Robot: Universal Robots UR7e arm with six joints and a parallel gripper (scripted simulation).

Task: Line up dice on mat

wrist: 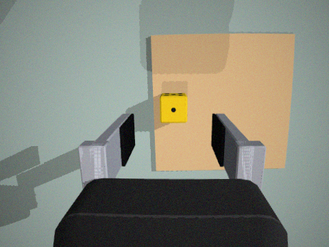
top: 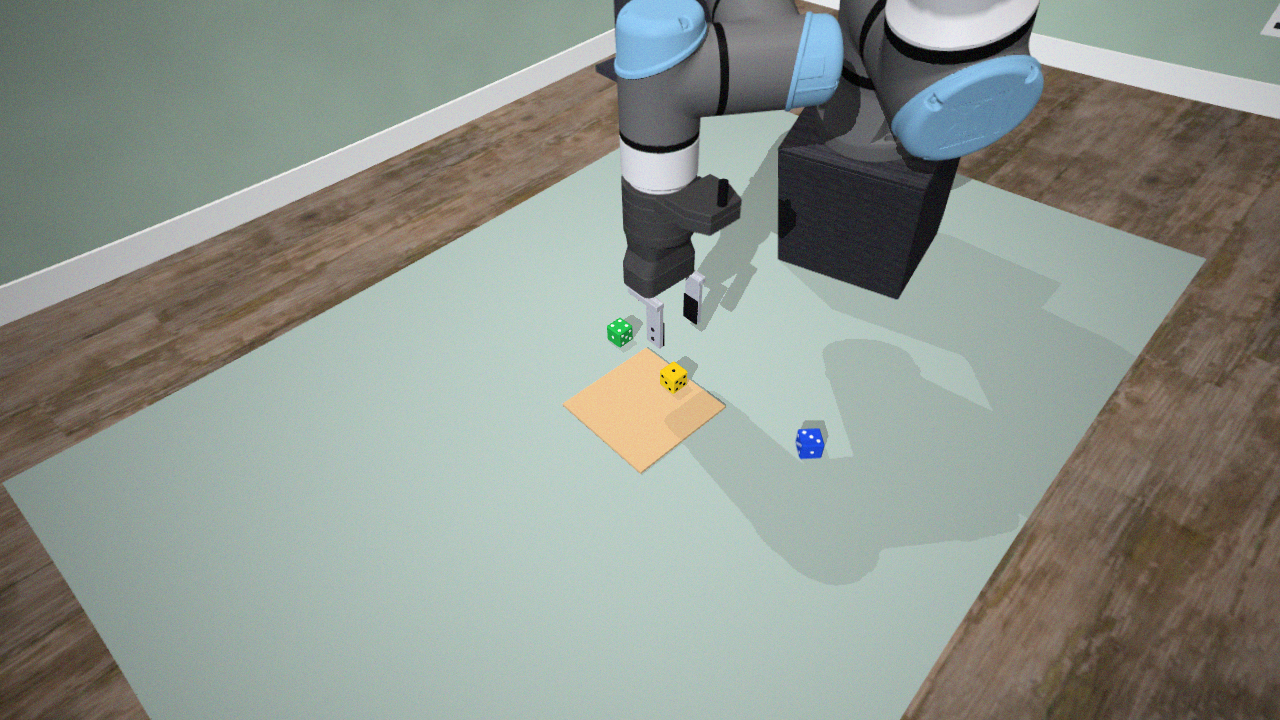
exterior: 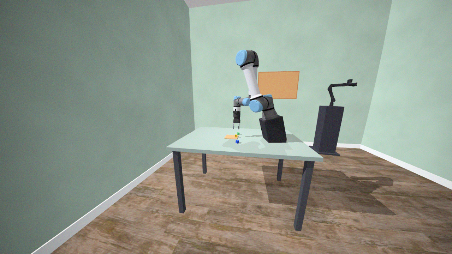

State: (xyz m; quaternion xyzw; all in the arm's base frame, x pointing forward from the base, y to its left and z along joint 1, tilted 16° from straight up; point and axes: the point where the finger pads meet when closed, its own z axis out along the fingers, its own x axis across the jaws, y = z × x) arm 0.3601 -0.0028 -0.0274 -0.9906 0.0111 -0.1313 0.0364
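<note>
The blue die is 40 mm behind my hand, 180 mm to the left of it and 100 mm below it. Also, from my hand: yellow die 100 mm below; green die 10 mm behind, 110 mm to the right, 100 mm below; orange mat 50 mm ahead, 110 mm below.
</note>
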